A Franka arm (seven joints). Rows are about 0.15 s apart.
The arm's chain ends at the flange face. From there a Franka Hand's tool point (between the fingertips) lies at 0.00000 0.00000 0.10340 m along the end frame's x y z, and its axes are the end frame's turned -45 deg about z.
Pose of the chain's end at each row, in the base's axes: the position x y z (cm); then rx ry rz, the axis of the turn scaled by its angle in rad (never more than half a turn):
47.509 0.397 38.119 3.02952 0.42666 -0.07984
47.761 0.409 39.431 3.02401 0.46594 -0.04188
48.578 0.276 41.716 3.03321 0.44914 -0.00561
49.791 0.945 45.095 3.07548 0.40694 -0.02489
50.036 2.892 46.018 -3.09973 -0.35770 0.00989
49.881 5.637 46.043 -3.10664 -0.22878 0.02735
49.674 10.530 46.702 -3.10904 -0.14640 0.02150
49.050 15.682 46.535 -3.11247 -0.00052 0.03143
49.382 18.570 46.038 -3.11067 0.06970 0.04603
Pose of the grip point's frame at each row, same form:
47.093 -0.508 27.827 2.65696 1.56610 -0.12228
47.610 -0.467 29.129 2.62897 1.59588 -0.08695
48.655 -0.499 31.405 2.63623 1.57917 -0.04949
49.680 0.521 34.764 2.69333 1.55734 -0.04640
49.946 3.103 35.681 -2.72620 -1.51630 -0.00357
49.680 5.896 35.708 -2.77850 -1.39816 0.00951
49.517 10.823 36.367 -2.81364 -1.32376 0.00257
48.841 15.981 36.201 -2.87037 -1.18951 0.01177
49.083 18.885 35.707 -2.89234 -1.12282 0.02471

